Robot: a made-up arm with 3 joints. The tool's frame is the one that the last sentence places.
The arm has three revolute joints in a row. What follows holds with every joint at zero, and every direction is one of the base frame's. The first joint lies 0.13 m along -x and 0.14 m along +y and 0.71 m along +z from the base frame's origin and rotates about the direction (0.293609, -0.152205, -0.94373), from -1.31 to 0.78 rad. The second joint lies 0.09 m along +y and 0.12 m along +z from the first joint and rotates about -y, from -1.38 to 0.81 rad. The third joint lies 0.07 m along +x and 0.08 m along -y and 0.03 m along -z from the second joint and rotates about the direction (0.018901, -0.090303, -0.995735), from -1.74 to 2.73 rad. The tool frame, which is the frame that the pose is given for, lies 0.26 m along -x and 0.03 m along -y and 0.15 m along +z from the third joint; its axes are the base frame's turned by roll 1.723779, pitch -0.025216 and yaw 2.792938 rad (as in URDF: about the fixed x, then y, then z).
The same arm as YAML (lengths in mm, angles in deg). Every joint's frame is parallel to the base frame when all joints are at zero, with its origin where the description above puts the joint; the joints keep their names.
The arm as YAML. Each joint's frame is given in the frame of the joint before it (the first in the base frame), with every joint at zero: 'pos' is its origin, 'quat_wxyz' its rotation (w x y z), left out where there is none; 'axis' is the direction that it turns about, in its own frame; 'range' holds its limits. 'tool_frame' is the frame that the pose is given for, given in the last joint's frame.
length_unit: mm
angle_unit: deg
joints:
  - joint: joint 1
    pos: [-130.0, 140.0, 710.0]
    axis: [0.293609, -0.152205, -0.94373]
    range: [-75.06, 44.69]
  - joint: joint 2
    pos: [0.0, 90.0, 120.0]
    axis: "-y"
    range: [-79.07, 46.41]
  - joint: joint 3
    pos: [70.0, -80.0, -30.0]
    axis: [0.018901, -0.090303, -0.995735]
    range: [-99.69, 156.42]
tool_frame:
  pos: [-260.0, -30.0, 150.0]
  quat_wxyz: [0.10348, 0.139731, 0.746086, 0.642746]

